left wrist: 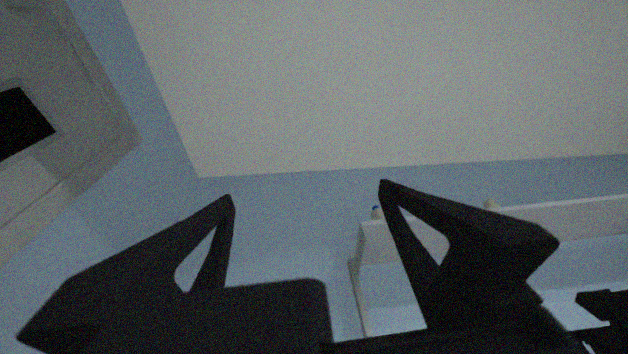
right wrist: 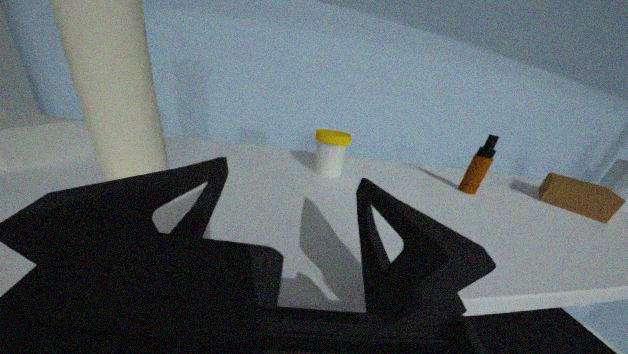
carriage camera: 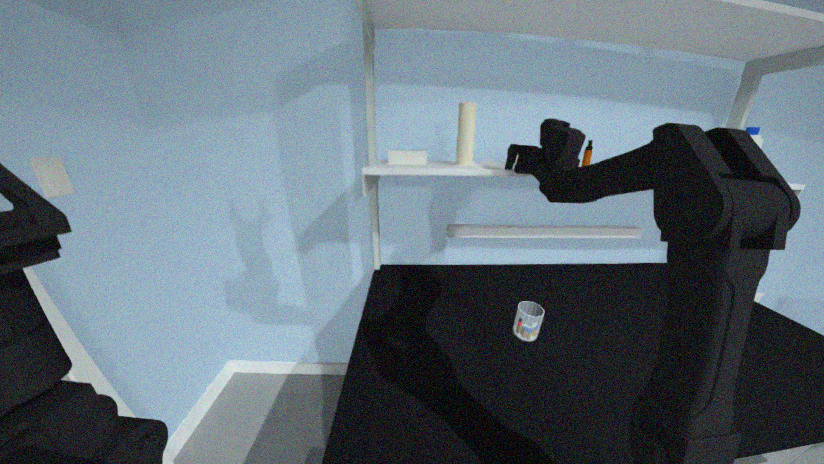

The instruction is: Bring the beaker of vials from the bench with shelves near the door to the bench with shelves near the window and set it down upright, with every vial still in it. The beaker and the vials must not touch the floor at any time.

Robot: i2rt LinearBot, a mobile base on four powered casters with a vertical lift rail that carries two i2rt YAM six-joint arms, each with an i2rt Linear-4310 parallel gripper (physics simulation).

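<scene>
The clear glass beaker (carriage camera: 528, 321) stands upright on the black bench top (carriage camera: 576, 368) in the carriage view. Small vials with red, blue and tan parts show inside its lower half; their number is unclear. My right gripper (carriage camera: 527, 156) (right wrist: 295, 175) is open and empty at middle-shelf height, above and behind the beaker in the picture. In the right wrist view its fingers point over the shelf (right wrist: 420, 240), with a yellow-lidded jar (right wrist: 331, 156) beyond the fingertips. My left gripper (left wrist: 307, 194) is open and empty, angled upward; part of it shows at the carriage view's left edge.
The middle shelf (carriage camera: 426, 170) holds a cream cylinder (carriage camera: 466, 133) (right wrist: 117, 95), a white box (carriage camera: 407, 157), an orange bottle (carriage camera: 587, 156) (right wrist: 477, 173) and a brown box (right wrist: 580, 197). A shelf post (carriage camera: 370, 115) rises at the bench's left. My right arm covers the bench's right part.
</scene>
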